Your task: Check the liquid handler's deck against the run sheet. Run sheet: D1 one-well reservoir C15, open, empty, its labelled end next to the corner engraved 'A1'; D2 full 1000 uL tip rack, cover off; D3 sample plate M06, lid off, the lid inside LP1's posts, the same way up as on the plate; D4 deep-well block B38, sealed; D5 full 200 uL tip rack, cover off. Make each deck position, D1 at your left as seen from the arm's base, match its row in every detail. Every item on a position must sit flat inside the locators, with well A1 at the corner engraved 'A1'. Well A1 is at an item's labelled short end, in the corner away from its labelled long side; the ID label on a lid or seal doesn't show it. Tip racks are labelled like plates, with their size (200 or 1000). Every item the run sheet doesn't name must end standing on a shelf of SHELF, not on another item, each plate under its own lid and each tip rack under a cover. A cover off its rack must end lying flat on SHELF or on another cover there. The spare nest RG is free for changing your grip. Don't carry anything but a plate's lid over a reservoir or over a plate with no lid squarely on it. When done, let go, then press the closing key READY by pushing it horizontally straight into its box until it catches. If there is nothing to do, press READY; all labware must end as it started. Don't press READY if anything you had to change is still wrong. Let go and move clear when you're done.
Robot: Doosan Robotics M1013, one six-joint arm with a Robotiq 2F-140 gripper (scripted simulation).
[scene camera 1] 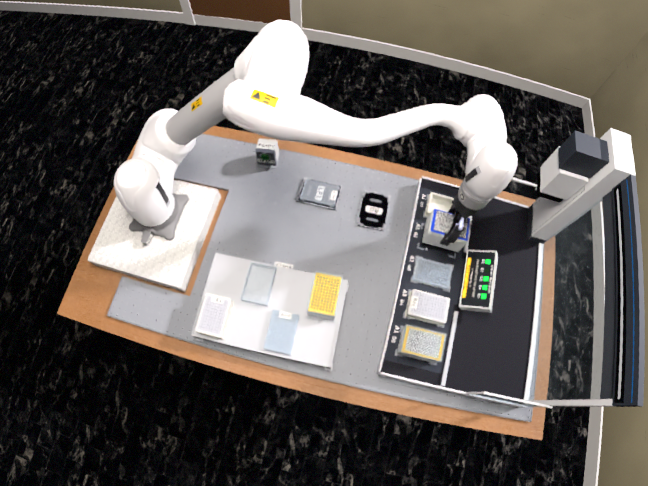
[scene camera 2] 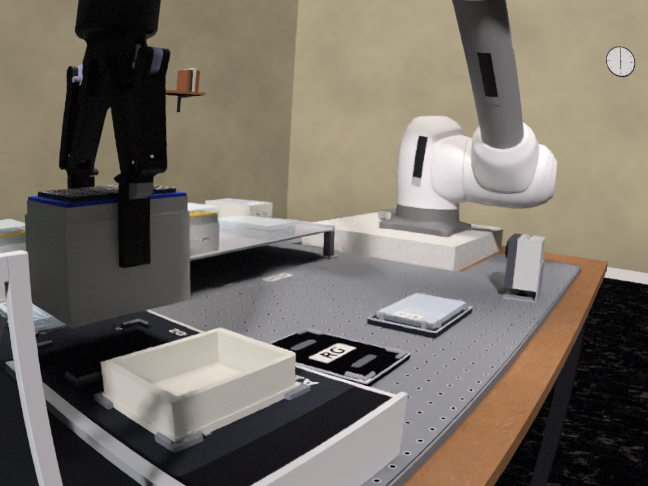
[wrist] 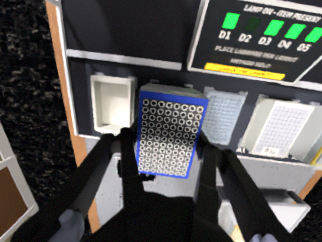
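Note:
My gripper point(scene camera 2: 106, 255), white reservoir point(scene camera 2: 149, 386), lid point(scene camera 2: 412, 310). Lid point(scene camera 1: 313, 191), white block point(scene camera 1: 423, 306), clear plate point(scene camera 1: 435, 279). White reservoir point(wrist: 110, 95), clear plate point(wrist: 233, 102).

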